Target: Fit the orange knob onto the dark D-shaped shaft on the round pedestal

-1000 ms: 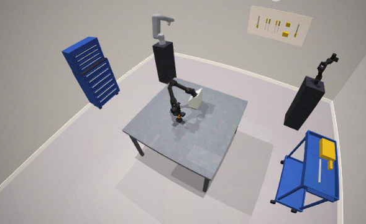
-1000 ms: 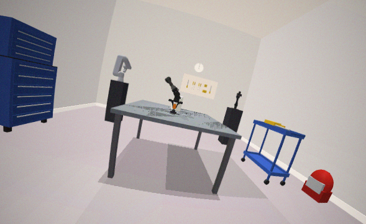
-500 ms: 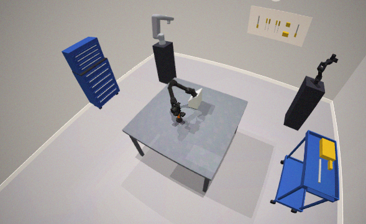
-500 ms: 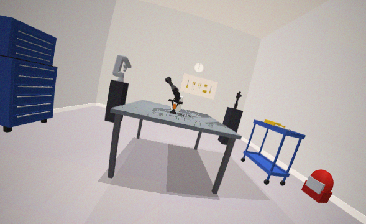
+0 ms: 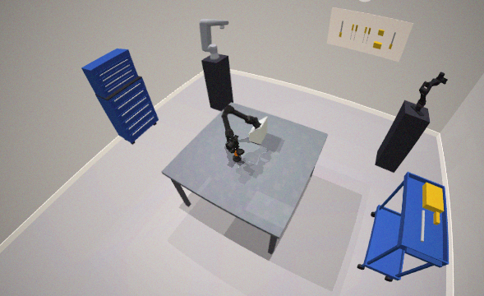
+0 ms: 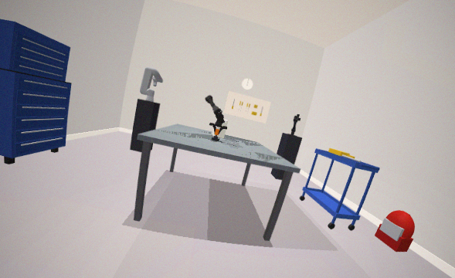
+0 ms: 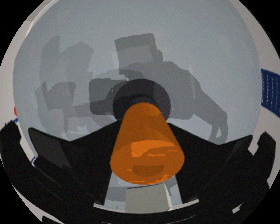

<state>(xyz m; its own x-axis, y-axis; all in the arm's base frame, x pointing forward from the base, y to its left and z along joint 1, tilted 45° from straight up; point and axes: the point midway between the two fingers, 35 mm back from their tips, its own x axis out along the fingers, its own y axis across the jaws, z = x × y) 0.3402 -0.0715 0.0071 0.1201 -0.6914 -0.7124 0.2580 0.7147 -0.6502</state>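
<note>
Now: the orange knob 2 cm above my gripper tip. The rest, counted from my gripper tip: dark round pedestal 4 cm below.
</note>
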